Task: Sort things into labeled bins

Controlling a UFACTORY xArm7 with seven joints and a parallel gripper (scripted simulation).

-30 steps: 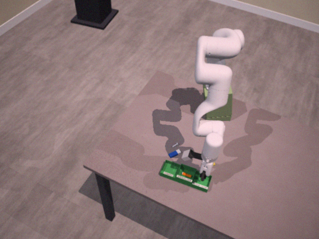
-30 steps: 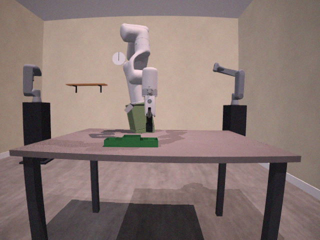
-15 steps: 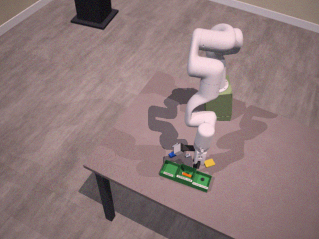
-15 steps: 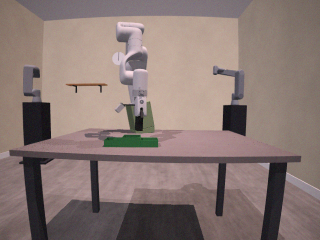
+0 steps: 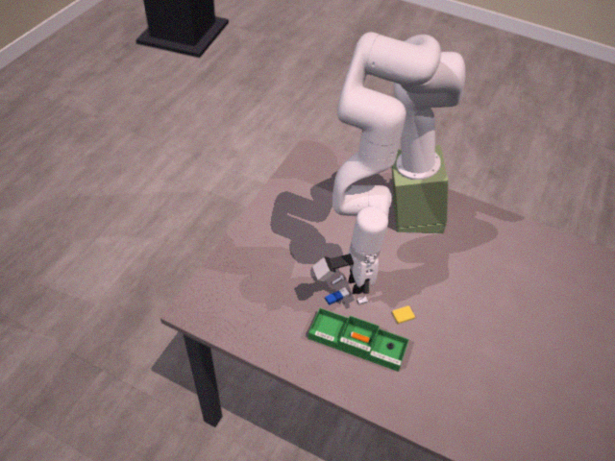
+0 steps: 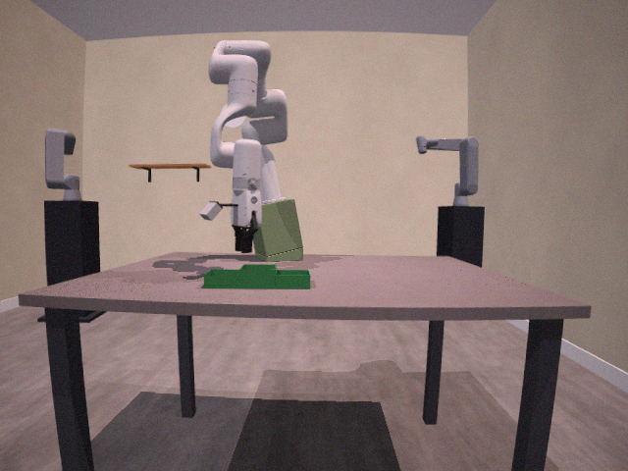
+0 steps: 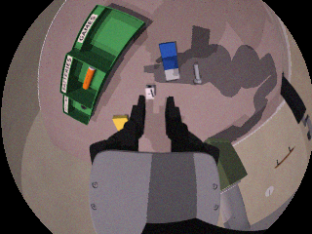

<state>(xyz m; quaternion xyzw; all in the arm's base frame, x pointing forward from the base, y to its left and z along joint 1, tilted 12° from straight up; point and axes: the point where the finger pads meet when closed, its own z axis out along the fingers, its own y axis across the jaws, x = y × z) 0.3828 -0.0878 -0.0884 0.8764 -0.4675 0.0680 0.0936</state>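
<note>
Right now my hand is 8 cm above the grey metal piece, 6 cm to the left of it and 6 cm past it. Also, from my hand: blue-and-white block 8 cm below, 4 cm to the right; grey thing 8 cm below, 2 cm to the left, 1 cm behind; orange thing 11 cm ahead, 8 cm below, 5 cm to the left.
</note>
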